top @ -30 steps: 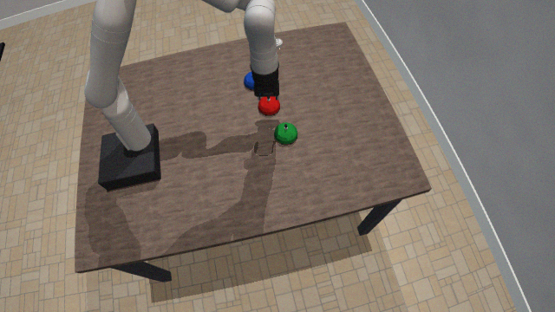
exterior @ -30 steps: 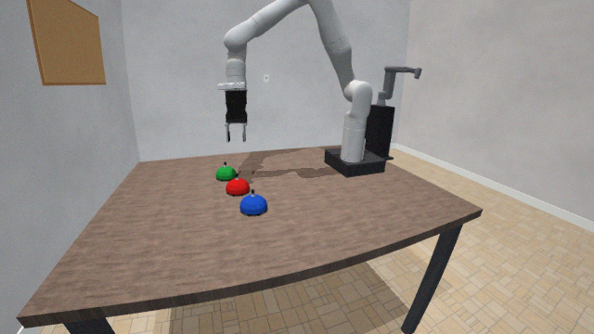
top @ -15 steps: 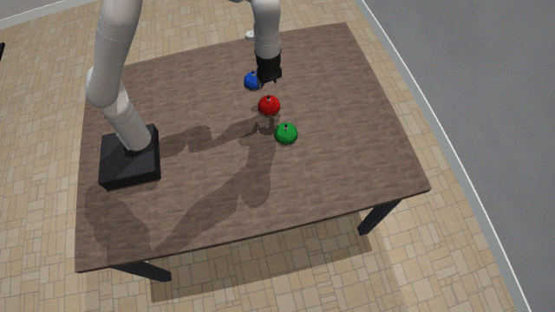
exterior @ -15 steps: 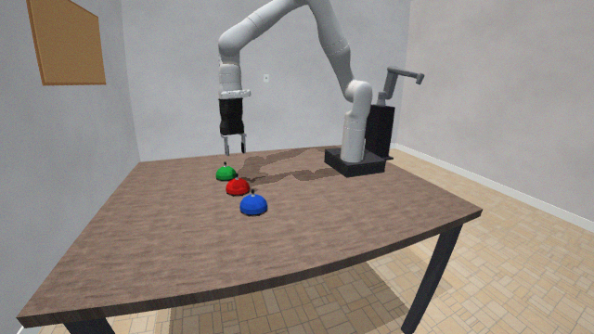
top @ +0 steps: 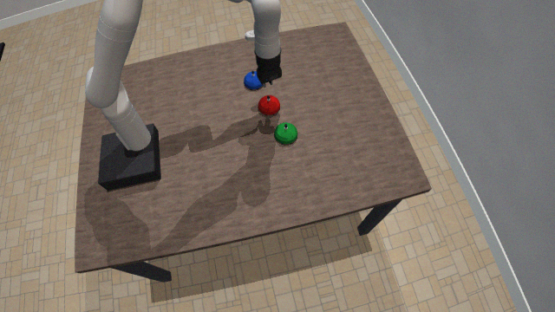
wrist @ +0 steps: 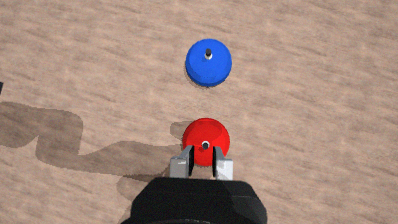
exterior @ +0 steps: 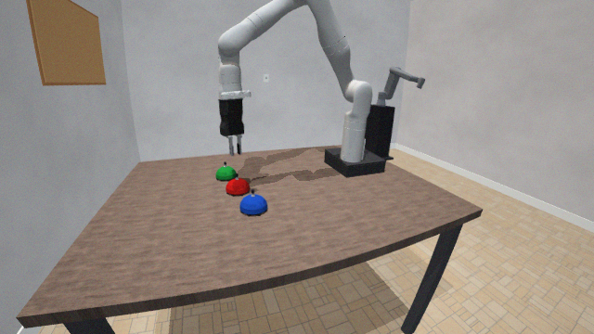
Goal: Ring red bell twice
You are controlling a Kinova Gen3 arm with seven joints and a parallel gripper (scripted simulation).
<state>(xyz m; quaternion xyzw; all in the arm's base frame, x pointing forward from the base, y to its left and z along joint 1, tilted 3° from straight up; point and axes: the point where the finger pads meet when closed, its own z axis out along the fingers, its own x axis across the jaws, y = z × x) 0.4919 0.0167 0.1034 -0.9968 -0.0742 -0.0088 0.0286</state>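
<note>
Right now my hand is 110 mm above the red bell. Round my hand: green bell: 20 mm ahead, 140 mm to the right, 110 mm below; blue bell: 20 mm behind, 140 mm to the left, 110 mm below.
</note>
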